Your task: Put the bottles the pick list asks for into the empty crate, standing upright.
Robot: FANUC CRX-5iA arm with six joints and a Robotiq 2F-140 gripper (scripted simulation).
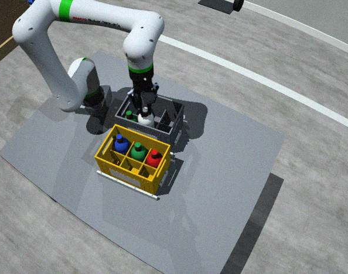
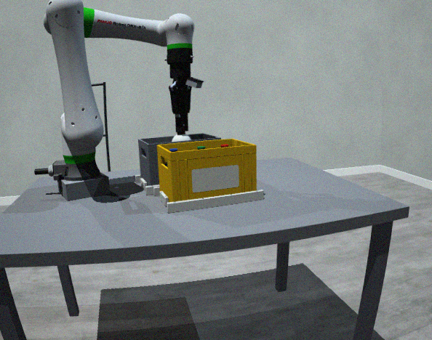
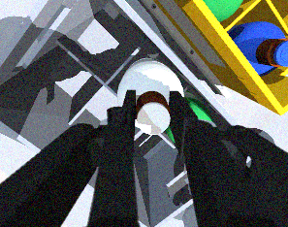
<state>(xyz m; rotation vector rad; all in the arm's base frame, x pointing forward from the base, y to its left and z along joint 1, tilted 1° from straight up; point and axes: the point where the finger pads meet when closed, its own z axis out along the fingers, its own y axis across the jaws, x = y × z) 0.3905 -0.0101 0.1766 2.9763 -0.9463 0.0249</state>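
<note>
My gripper is now 80 mm above the white-labelled bottle. From my hand the other things lie so: green bottle: 50 mm ahead, 130 mm to the right, 150 mm below; blue bottle: 50 mm behind, 140 mm to the right, 150 mm below; grey crate: 10 mm behind, 50 mm to the left, 150 mm below.
</note>
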